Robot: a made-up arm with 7 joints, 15 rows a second.
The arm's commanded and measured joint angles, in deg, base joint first. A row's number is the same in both.
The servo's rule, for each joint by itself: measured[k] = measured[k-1] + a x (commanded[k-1-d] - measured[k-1]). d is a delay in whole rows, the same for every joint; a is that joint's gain. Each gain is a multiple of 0.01, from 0.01 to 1. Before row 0 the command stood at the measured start. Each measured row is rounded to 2 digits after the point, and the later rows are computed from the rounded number. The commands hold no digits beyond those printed.
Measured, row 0:
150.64 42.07 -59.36 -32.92 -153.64 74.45 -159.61
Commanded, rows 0 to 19:
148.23 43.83 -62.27 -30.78 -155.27 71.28 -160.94
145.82 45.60 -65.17 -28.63 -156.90 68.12 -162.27
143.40 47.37 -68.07 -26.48 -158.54 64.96 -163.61
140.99 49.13 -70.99 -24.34 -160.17 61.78 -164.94
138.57 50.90 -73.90 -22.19 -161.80 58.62 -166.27
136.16 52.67 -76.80 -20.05 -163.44 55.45 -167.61
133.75 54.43 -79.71 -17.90 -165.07 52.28 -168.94
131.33 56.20 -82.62 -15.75 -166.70 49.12 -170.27
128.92 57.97 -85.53 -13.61 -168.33 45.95 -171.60
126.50 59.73 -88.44 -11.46 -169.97 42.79 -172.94
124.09 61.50 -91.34 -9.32 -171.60 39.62 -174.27
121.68 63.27 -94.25 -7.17 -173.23 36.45 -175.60
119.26 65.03 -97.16 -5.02 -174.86 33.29 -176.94
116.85 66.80 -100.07 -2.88 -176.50 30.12 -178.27
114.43 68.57 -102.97 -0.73 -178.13 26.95 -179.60
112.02 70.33 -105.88 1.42 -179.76 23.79 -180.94
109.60 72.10 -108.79 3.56 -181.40 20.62 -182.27
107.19 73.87 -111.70 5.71 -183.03 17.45 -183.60
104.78 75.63 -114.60 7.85 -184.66 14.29 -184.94
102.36 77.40 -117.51 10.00 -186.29 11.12 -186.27
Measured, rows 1 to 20:
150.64 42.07 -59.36 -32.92 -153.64 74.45 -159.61
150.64 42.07 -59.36 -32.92 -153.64 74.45 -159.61
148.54 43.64 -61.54 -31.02 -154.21 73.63 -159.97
146.17 45.38 -64.26 -28.89 -155.15 72.20 -160.59
143.76 47.15 -67.12 -26.75 -156.34 70.32 -161.41
141.35 48.91 -70.02 -24.61 -157.68 68.10 -162.36
138.93 50.68 -72.93 -22.46 -159.12 65.64 -163.42
136.52 52.45 -75.83 -20.32 -160.63 62.99 -164.55
134.11 54.21 -78.74 -18.17 -162.18 60.21 -165.74
131.69 55.98 -81.65 -16.02 -163.76 57.33 -166.96
129.28 57.75 -84.56 -13.88 -165.36 54.37 -168.21
126.86 59.51 -87.47 -11.73 -166.97 51.36 -169.49
124.45 61.28 -90.37 -9.59 -168.59 48.31 -170.78
122.04 63.05 -93.28 -7.44 -170.21 45.23 -172.08
119.62 64.81 -96.19 -5.29 -171.84 42.13 -173.39
117.21 66.58 -99.10 -3.15 -173.47 39.01 -174.71
114.79 68.35 -102.00 -1.00 -175.10 35.87 -176.03
112.38 70.11 -104.91 1.15 -176.73 32.73 -177.36
109.96 71.88 -107.82 3.29 -178.36 29.58 -178.69
107.55 73.65 -110.73 5.44 -179.99 26.43 -180.02
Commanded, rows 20 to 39:
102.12 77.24 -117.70 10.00 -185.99 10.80 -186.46
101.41 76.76 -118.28 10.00 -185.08 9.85 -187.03
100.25 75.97 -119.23 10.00 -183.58 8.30 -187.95
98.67 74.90 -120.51 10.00 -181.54 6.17 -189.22
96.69 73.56 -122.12 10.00 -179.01 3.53 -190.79
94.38 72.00 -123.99 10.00 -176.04 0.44 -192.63
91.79 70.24 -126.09 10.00 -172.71 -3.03 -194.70
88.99 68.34 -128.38 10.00 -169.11 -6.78 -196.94
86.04 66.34 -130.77 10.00 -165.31 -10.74 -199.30
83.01 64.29 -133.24 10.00 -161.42 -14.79 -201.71
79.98 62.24 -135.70 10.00 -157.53 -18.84 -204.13
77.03 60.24 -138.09 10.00 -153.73 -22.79 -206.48
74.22 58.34 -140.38 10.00 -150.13 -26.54 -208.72
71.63 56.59 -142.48 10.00 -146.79 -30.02 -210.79
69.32 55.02 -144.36 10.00 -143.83 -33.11 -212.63
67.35 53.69 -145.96 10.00 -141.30 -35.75 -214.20
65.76 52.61 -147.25 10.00 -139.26 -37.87 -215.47
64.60 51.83 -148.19 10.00 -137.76 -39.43 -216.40
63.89 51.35 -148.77 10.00 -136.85 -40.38 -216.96
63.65 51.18 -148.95 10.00 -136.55 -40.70 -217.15
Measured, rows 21 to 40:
105.14 75.41 -113.63 7.58 -181.62 23.27 -181.35
102.72 77.18 -116.54 9.73 -183.25 20.11 -182.68
102.20 77.23 -117.41 9.97 -184.21 17.69 -183.70
101.51 76.81 -118.06 10.00 -184.51 15.65 -184.60
100.41 76.06 -118.94 10.00 -184.18 13.74 -185.50
98.90 75.03 -120.12 10.00 -183.26 11.77 -186.50
96.98 73.72 -121.62 10.00 -181.77 9.63 -187.66
94.72 72.19 -123.40 10.00 -179.76 7.24 -189.00
92.17 70.45 -125.42 10.00 -177.29 4.57 -190.54
89.40 68.57 -127.64 10.00 -174.43 1.62 -192.27
86.48 66.59 -129.99 10.00 -171.24 -1.59 -194.17
83.46 64.54 -132.43 10.00 -167.80 -5.02 -196.21
80.43 62.49 -134.88 10.00 -164.21 -8.61 -198.35
77.47 60.49 -137.29 10.00 -160.54 -12.30 -200.55
74.64 58.58 -139.61 10.00 -156.90 -16.00 -202.76
72.02 56.81 -141.76 10.00 -153.36 -19.65 -204.93
69.67 55.22 -143.71 10.00 -150.02 -23.15 -207.01
67.65 53.86 -145.40 10.00 -146.97 -26.43 -208.95
66.01 52.75 -146.79 10.00 -144.27 -29.40 -210.71
64.78 51.93 -147.84 10.00 -141.99 -32.01 -212.25

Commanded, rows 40 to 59:
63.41 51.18 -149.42 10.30 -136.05 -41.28 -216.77
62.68 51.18 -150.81 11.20 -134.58 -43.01 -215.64
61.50 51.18 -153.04 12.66 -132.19 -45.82 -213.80
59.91 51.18 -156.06 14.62 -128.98 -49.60 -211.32
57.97 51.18 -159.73 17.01 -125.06 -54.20 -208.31
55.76 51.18 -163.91 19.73 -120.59 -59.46 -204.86
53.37 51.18 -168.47 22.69 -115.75 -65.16 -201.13
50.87 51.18 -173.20 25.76 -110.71 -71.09 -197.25
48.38 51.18 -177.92 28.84 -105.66 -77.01 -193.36
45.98 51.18 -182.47 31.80 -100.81 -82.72 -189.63
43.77 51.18 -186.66 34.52 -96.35 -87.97 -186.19
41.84 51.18 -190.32 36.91 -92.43 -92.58 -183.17
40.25 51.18 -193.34 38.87 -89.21 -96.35 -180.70
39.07 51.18 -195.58 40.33 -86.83 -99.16 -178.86
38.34 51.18 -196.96 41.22 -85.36 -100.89 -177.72
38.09 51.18 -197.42 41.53 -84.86 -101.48 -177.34
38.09 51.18 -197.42 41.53 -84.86 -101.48 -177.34
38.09 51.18 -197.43 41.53 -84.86 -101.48 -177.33
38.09 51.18 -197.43 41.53 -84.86 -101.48 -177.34
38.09 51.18 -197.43 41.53 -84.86 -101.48 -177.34
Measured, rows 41 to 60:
64.01 51.41 -148.54 10.00 -140.19 -34.19 -213.52
63.70 51.21 -148.85 10.00 -138.92 -35.88 -214.50
63.45 51.18 -149.28 10.27 -137.92 -37.28 -215.11
62.78 51.18 -150.43 11.10 -136.75 -38.77 -215.25
61.67 51.18 -152.39 12.49 -135.15 -40.60 -214.86
60.14 51.18 -155.14 14.39 -132.99 -42.94 -213.90
58.25 51.18 -158.58 16.72 -130.21 -45.87 -212.39
56.08 51.18 -162.58 19.40 -126.84 -49.40 -210.36
53.72 51.18 -167.00 22.33 -122.96 -53.50 -207.87
51.24 51.18 -171.65 25.38 -118.67 -58.07 -205.00
48.75 51.18 -176.35 28.46 -114.12 -62.99 -201.86
46.34 51.18 -180.94 31.43 -109.46 -68.12 -198.56
44.10 51.18 -185.23 34.18 -104.87 -73.28 -195.22
42.13 51.18 -189.05 36.61 -100.52 -78.30 -191.97
40.49 51.18 -192.27 38.62 -96.56 -82.99 -188.93
39.25 51.18 -194.75 40.14 -93.15 -87.19 -186.21
38.46 51.18 -196.41 41.10 -90.42 -90.75 -183.92
38.14 51.18 -197.17 41.48 -88.47 -93.54 -182.14
38.10 51.18 -197.36 41.52 -87.21 -95.60 -180.84
38.09 51.18 -197.41 41.53 -86.39 -97.13 -179.89

